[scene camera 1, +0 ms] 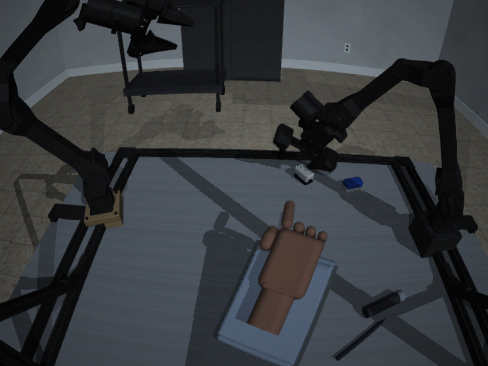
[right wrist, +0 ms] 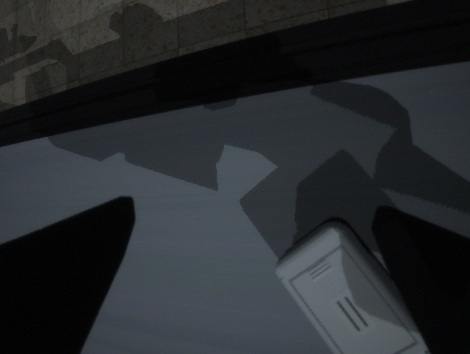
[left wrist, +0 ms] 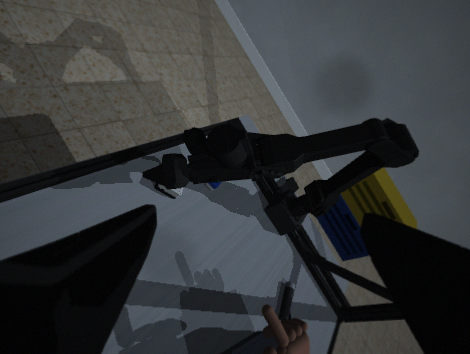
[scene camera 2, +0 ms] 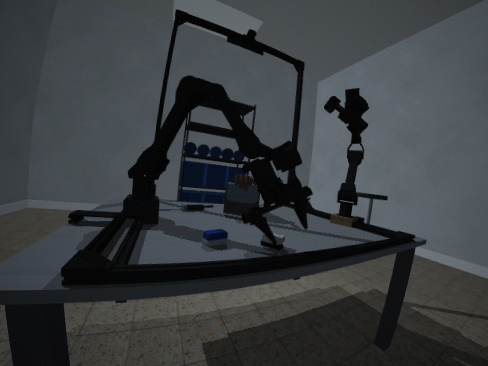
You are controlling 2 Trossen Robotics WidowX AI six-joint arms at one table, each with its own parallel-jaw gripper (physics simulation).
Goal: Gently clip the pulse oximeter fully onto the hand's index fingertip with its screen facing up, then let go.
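Observation:
The white-topped pulse oximeter (scene camera 1: 304, 173) (scene camera 2: 276, 239) (right wrist: 350, 300) lies on the table near the far edge in scene camera 1. Its upper face shows two dark lines; I cannot make out a screen. My right gripper (scene camera 1: 303, 154) (scene camera 2: 293, 237) (right wrist: 256, 213) is open and low over the table, with one finger close against the oximeter's right side in the right wrist view. The brown hand (scene camera 1: 295, 260) (scene camera 2: 244, 181) points its bare index finger (scene camera 1: 288, 214) (left wrist: 274, 322) toward the far edge. My left gripper (scene camera 1: 184, 35) is open, empty and raised high.
A blue and white block (scene camera 1: 353, 183) (scene camera 2: 215, 237) lies beside the oximeter. The hand rests on a pale blue tray (scene camera 1: 307, 325). A dark cylinder (scene camera 1: 382, 304) and a thin dark pen (scene camera 1: 359, 340) lie right of the tray. A black frame (scene camera 1: 210, 153) borders the table.

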